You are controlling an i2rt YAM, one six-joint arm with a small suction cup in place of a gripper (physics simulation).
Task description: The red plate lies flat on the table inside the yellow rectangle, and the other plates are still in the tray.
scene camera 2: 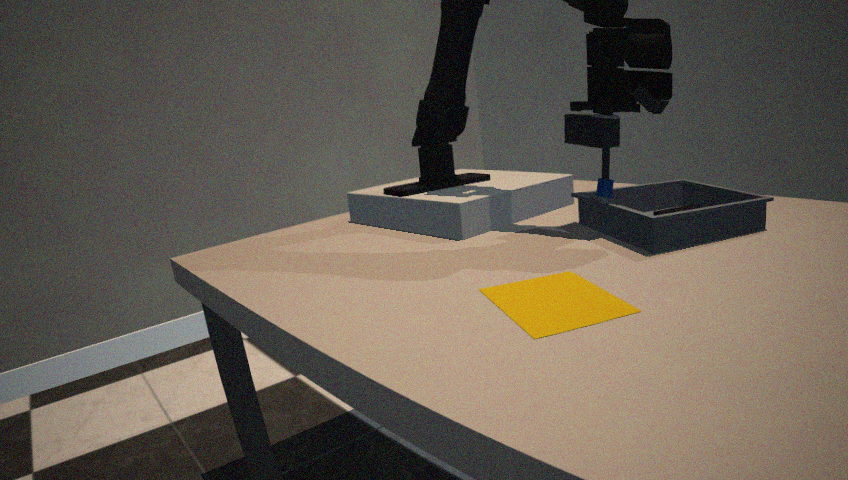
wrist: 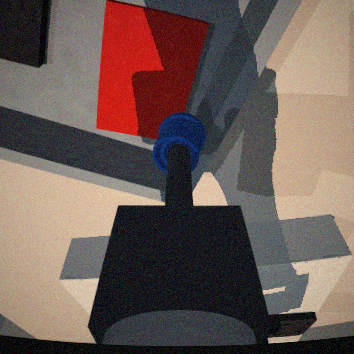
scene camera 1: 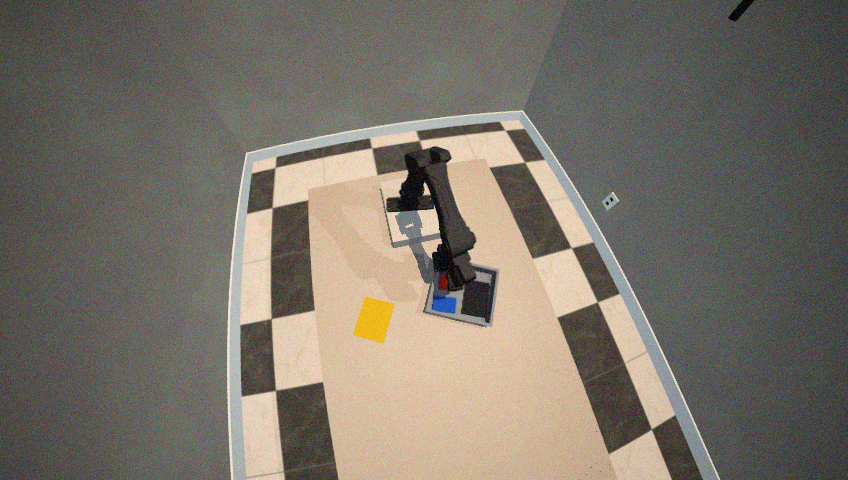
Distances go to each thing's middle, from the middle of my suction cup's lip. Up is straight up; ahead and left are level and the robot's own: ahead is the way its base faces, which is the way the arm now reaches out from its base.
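The black plate (wrist: 30, 30) is 12 cm to the left of my suction cup, 11 cm ahead of it and 5 cm below it. Then there's the yellow rectangle (scene camera 2: 549, 305), which is 27 cm to the right of my suction cup, 15 cm ahead of it and 6 cm below it. Going by their middles, of the things named here the yellow rectangle is the farthest from my suction cup. The red plate (wrist: 147, 64) is 2 cm to the left of my suction cup, 2 cm ahead of it and 5 cm below it, and going by their middles, of the things named here the red plate is the nearest to my suction cup.
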